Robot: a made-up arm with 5 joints. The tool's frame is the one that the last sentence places.
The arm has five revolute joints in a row. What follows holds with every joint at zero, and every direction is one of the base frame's.
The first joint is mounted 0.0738 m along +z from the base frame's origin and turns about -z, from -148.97 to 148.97 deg.
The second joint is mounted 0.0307 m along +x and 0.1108 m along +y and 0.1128 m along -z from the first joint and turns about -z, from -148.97 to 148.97 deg.
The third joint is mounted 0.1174 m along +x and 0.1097 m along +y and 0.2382 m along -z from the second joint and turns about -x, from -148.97 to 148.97 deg.
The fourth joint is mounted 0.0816 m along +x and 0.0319 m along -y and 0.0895 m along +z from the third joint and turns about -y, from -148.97 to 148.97 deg.
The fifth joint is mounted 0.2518 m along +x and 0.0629 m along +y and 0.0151 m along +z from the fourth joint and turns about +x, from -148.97 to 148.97 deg.
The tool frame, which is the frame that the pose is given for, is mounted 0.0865 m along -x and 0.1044 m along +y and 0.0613 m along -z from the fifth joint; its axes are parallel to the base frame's.
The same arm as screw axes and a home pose.
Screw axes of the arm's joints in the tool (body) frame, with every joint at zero. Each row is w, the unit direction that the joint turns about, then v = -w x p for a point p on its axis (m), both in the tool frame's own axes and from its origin. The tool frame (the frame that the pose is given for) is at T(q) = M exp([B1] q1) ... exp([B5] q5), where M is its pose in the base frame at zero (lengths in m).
B1 = (0, 0, -1, 0.3559, -0.395, 0)
B2 = (0, 0, -1, 0.2451, -0.3643, 0)
B3 = (-1, 0, 0, 0, 0.0433, -0.1354)
B4 = (0, -1, 0, 0.0462, 0, 0.1653)
B5 = (1, 0, 0, 0, 0.0613, 0.1044)
M: xyz 0.395 0.3559 -0.2339 (m) rpy 0 0 0 (rad, as in URDF)
Joint limits (rad, base to tool): -2.6..2.6 -2.6..2.6 -2.6..2.6 -2.6..2.6 -2.6..2.6

